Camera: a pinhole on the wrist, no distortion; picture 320 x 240 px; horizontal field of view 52.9 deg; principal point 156.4 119.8 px. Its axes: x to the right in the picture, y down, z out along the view. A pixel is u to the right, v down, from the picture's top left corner.
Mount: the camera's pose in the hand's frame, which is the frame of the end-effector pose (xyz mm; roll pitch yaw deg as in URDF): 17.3 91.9 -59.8 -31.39 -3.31 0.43
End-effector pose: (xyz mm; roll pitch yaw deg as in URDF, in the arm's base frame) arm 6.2 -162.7 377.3 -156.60 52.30 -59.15
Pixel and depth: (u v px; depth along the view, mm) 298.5 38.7 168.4
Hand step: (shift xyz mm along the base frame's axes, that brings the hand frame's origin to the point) -114.4 19.3 -161.3
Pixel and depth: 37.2 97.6 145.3
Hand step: -166.5 46.2 -40.5
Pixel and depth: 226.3 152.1 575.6
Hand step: -396.7 189.3 -425.6
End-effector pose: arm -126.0 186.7 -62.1 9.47 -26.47 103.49
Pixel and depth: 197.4 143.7 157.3
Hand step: -161.1 -57.0 101.3
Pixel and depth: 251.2 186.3 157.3
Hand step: -186.1 -35.5 107.7
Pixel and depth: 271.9 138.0 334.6
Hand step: -233.3 -67.5 291.6
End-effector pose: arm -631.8 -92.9 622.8 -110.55 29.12 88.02
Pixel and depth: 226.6 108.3 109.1
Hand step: 15.4 -42.4 -147.4
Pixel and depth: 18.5 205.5 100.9
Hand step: 45.9 -106.2 -124.7
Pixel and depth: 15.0 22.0 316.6
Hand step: -183.5 -238.9 -150.7
